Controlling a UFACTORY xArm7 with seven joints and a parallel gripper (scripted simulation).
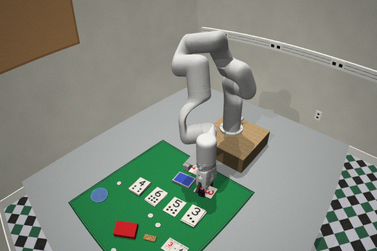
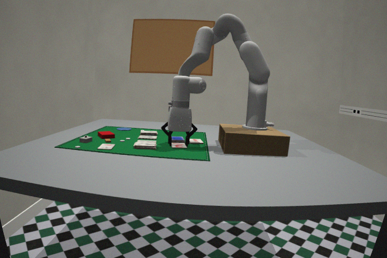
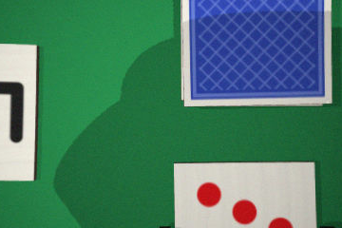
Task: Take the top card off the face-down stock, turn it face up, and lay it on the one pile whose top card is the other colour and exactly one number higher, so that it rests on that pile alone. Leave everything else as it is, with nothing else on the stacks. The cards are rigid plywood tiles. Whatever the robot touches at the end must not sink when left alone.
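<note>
My hand is 190 mm short of the green mat, 110 mm to the left of it and 30 mm above it. Round my hand: reference card (290 mm ahead, 110 mm to the left, 20 mm below); then grey block (430 mm ahead, 50 mm to the left); then red block (380 mm ahead, 90 mm to the right, 10 mm below).
</note>
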